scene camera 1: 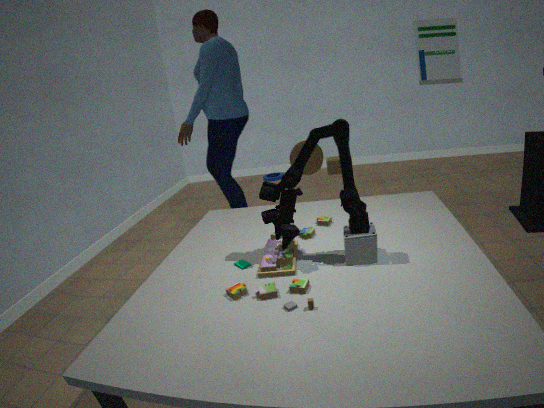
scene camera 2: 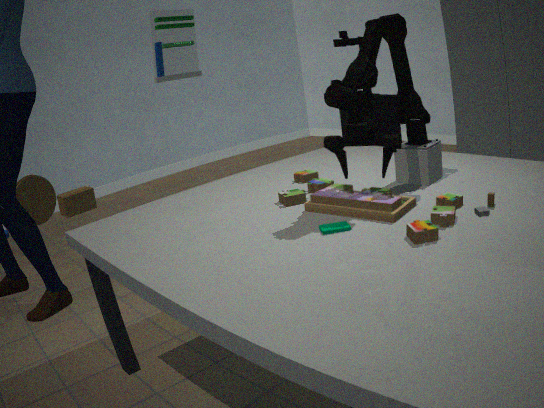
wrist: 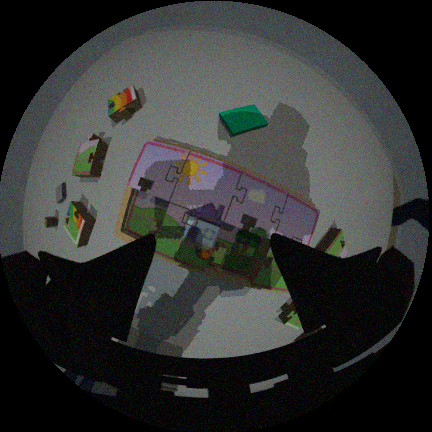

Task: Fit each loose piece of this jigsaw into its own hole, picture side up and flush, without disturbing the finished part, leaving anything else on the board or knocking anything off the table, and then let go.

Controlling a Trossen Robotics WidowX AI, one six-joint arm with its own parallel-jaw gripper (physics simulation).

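The jigsaw board point(scene camera 1: 277, 274) point(scene camera 2: 350, 212) point(wrist: 120, 215) has a wooden rim, a lilac-and-green picture and dark recesses in its green row. My gripper point(scene camera 2: 365, 177) point(wrist: 213, 239) is open and empty above the board. Near one end lie a red-orange-yellow piece point(scene camera 1: 236, 290) point(scene camera 2: 422, 233) point(wrist: 121, 104), a pink-and-green piece point(scene camera 1: 267, 291) point(scene camera 2: 443, 216) point(wrist: 88, 159) and a green-orange piece point(scene camera 1: 299, 285) point(scene camera 2: 449, 201) point(wrist: 76, 223). Beyond the other end lie a green piece point(scene camera 2: 292, 197) point(wrist: 334, 245), a blue-green piece point(scene camera 1: 306, 232) point(scene camera 2: 320, 185) and an orange-green piece point(scene camera 1: 324, 220) point(scene camera 2: 305, 176). Fingers partly hide that side in the wrist view.
A flat green block point(scene camera 1: 242, 264) point(scene camera 2: 335, 228) point(wrist: 243, 119) lies beside the board's lilac side. A small grey block point(scene camera 1: 290, 306) point(scene camera 2: 482, 211) point(wrist: 61, 192) and a small brown block point(scene camera 1: 310, 303) point(scene camera 2: 491, 199) point(wrist: 51, 221) lie past the pieces. A person point(scene camera 1: 220, 80) stands behind the table.
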